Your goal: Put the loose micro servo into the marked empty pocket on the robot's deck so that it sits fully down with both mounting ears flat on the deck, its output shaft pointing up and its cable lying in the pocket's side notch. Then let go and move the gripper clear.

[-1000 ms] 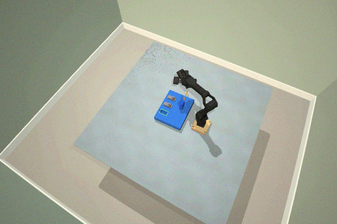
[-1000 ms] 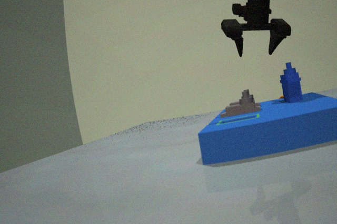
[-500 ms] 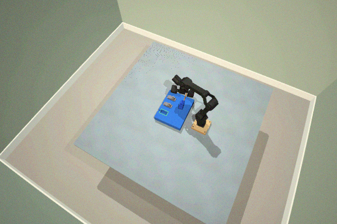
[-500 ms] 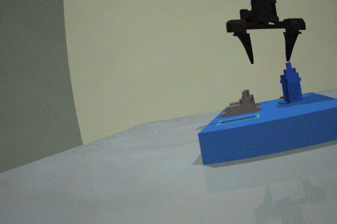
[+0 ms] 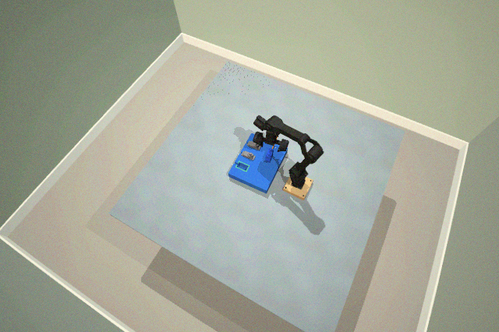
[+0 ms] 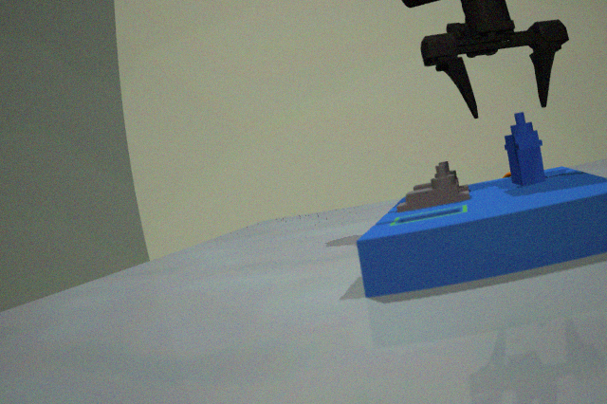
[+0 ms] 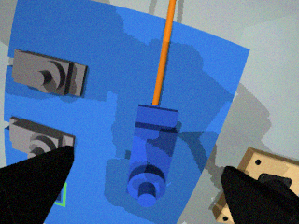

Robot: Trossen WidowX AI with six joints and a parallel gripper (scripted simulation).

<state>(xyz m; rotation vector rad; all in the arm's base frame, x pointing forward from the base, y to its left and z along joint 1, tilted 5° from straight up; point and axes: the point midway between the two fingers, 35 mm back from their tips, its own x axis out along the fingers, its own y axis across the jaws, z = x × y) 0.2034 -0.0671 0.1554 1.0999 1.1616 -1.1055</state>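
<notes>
The blue deck lies 5 cm to the left of my gripper tip and 11 cm below it.
</notes>
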